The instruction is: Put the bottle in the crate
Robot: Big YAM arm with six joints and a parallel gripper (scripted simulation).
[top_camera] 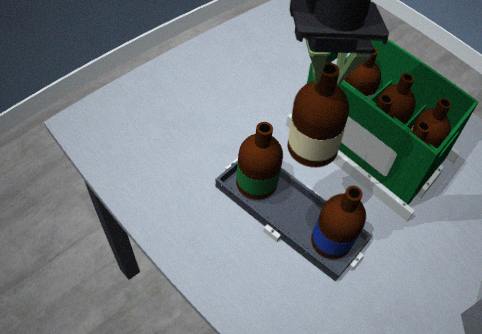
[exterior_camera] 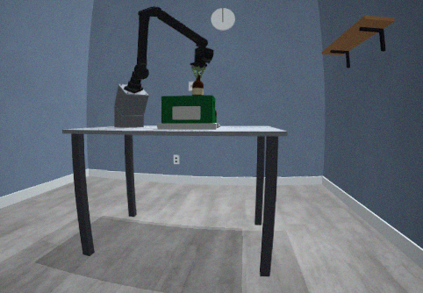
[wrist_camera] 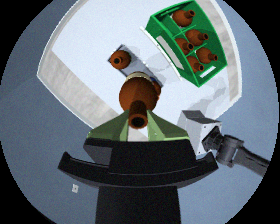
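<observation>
The brown bottle lies 60 mm below my hand. The rest, counted from my hand: grey tray: 320 mm below; crate: 250 mm to the right, 250 mm below, 10 mm behind.
</observation>
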